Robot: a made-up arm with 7 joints.
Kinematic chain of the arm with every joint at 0, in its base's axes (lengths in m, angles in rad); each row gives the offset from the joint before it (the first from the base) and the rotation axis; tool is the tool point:
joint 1: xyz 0 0 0 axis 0 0.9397 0.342
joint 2: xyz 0 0 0 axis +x
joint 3: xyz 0 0 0 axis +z
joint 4: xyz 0.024 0 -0.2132 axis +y
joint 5: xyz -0.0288 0 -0.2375 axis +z
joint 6: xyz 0 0 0 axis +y
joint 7: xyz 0 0 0 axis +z
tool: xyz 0 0 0
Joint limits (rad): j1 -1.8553..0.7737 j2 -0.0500..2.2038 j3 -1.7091..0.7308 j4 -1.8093..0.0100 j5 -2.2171..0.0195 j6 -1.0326..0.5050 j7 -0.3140..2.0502
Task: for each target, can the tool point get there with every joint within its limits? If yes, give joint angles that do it. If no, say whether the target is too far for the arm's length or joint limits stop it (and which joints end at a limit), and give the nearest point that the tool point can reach.
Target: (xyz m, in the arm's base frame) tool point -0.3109 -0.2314 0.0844
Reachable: no: joint limits stop it (at a limit: joint 1, joint 3, joint 4) | nearest point -0.1332 -0.2331 -0.1750 | short by 0.314 m
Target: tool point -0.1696 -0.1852 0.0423
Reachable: no: joint limits stop it (at a limit: joint 1, joint 3, joint 4) | nearest point -0.0859 -0.2756 -0.1390 | short by 0.219 m
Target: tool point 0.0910 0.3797 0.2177
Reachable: yes | joints -0.4906 1.8343 0.4776 -0.5797 -1.9231 -0.2092 0.6433
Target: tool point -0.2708 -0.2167 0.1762
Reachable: no: joint limits stop it (at a limit: joint 2, joint 3, joint 4) | nearest point -0.2197 0.0545 0.2268 | short by 0.281 m
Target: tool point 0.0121 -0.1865 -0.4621
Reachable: no: too far | nearest point 0.0110 -0.1587 -0.4162 | short by 0.054 m
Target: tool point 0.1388 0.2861 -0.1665
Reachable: yes | joints 0.3636 1.7096 -0.5664 -1.5515 -0.3069 -0.5688 0.8125
